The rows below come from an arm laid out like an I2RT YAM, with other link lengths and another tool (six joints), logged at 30 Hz.
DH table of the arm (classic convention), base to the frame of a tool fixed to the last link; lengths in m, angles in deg. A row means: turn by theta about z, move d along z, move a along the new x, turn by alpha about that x. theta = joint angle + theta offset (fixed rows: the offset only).
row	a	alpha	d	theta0
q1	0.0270	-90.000	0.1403	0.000
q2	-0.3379	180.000	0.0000	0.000
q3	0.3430	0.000	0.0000	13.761
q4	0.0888	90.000	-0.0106	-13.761
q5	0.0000	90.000	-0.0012	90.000
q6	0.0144	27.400	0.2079	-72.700
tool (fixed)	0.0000	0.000	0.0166	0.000
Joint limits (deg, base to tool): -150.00..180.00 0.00..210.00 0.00..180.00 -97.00..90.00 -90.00..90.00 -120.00..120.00
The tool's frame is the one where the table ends.
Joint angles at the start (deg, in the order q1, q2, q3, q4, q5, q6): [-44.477, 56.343, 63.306, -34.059, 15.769, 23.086]
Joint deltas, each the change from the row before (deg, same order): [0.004, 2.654, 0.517, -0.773, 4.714, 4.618]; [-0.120, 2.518, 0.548, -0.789, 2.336, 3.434]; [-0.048, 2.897, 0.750, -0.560, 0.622, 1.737]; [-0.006, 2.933, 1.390, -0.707, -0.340, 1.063]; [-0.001, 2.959, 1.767, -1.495, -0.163, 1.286]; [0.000, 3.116, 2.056, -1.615, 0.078, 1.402]
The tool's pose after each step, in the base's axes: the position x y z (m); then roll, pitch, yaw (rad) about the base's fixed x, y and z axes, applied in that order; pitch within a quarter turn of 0, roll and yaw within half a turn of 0. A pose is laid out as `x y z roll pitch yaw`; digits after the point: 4 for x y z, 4 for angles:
0.2655 -0.3612 0.4059 -1.8569 -0.8272 -2.1397
0.2627 -0.3728 0.3913 -1.8870 -0.7965 -2.1838
0.2680 -0.3822 0.3754 -1.9322 -0.7738 -2.1773
0.2772 -0.3900 0.3636 -1.9713 -0.7511 -2.1558
0.2843 -0.3967 0.3516 -2.0168 -0.7259 -2.1360
0.2909 -0.4041 0.3405 -2.0602 -0.7022 -2.1236

